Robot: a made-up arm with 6 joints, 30 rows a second.
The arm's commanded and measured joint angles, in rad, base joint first. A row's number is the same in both.
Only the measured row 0 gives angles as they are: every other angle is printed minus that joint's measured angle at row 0.
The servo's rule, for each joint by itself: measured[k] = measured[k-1] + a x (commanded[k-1-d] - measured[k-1]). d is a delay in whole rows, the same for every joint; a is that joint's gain. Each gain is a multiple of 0.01, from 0.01 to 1. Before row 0 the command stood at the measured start. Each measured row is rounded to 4 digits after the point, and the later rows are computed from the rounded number. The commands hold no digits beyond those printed.
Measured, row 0:
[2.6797 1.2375 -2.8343 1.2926 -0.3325 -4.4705]
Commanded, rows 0 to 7:
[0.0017 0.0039 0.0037 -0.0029 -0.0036 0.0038]
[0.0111 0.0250 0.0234 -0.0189 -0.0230 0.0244]
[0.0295 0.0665 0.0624 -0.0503 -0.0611 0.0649]
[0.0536 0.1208 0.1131 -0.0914 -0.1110 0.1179]
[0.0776 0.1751 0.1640 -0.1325 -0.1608 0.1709]
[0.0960 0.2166 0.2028 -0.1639 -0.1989 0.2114]
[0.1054 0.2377 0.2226 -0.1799 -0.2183 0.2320]
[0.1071 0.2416 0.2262 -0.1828 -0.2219 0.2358]
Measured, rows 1 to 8:
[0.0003 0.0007 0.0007 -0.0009 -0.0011 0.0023]
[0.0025 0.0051 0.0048 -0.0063 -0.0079 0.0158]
[0.0079 0.0162 0.0152 -0.0195 -0.0244 0.0458]
[0.0170 0.0350 0.0328 -0.0411 -0.0512 0.0898]
[0.0291 0.0602 0.0564 -0.0685 -0.0852 0.1393]
[0.0425 0.0884 0.0828 -0.0971 -0.1204 0.1833]
[0.0551 0.1153 0.1080 -0.1219 -0.1507 0.2130]
[0.0655 0.1380 0.1293 -0.1402 -0.1728 0.2269]
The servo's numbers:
d 0
a 0.20 0.18 0.18 0.30 0.31 0.61

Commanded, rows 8 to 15:
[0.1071 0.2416 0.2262 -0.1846 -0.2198 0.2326]
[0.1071 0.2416 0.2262 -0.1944 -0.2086 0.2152]
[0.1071 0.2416 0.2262 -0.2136 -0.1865 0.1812]
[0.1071 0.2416 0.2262 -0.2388 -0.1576 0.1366]
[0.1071 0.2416 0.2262 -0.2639 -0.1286 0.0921]
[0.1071 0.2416 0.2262 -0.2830 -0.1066 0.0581]
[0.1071 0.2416 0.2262 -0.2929 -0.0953 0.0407]
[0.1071 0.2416 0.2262 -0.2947 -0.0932 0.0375]
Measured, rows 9 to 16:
[0.0738 0.1566 0.1467 -0.1535 -0.1874 0.2304]
[0.0805 0.1719 0.1610 -0.1658 -0.1940 0.2211]
[0.0858 0.1844 0.1727 -0.1801 -0.1917 0.1968]
[0.0901 0.1947 0.1823 -0.1977 -0.1811 0.1601]
[0.0935 0.2031 0.1902 -0.2176 -0.1648 0.1186]
[0.0962 0.2100 0.1967 -0.2372 -0.1468 0.0817]
[0.0984 0.2157 0.2020 -0.2539 -0.1308 0.0567]
[0.1001 0.2204 0.2064 -0.2661 -0.1191 0.0450]

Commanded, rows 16 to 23:
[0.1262 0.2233 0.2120 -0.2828 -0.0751 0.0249]
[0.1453 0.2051 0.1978 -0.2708 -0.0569 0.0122]
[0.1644 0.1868 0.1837 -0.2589 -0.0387 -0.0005]
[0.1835 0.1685 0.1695 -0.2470 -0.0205 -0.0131]
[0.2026 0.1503 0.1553 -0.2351 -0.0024 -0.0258]
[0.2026 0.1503 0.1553 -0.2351 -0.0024 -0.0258]
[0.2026 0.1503 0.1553 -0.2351 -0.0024 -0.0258]
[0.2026 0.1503 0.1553 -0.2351 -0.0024 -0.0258]
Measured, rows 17 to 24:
[0.1053 0.2209 0.2074 -0.2711 -0.1055 0.0327]
[0.1133 0.2181 0.2057 -0.2710 -0.0904 0.0202]
[0.1235 0.2125 0.2017 -0.2674 -0.0744 0.0076]
[0.1355 0.2046 0.1959 -0.2613 -0.0577 -0.0050]
[0.1489 0.1948 0.1886 -0.2534 -0.0406 -0.0177]
[0.1596 0.1868 0.1826 -0.2479 -0.0288 -0.0226]
[0.1682 0.1802 0.1777 -0.2441 -0.0206 -0.0246]
[0.1751 0.1748 0.1737 -0.2414 -0.0150 -0.0253]

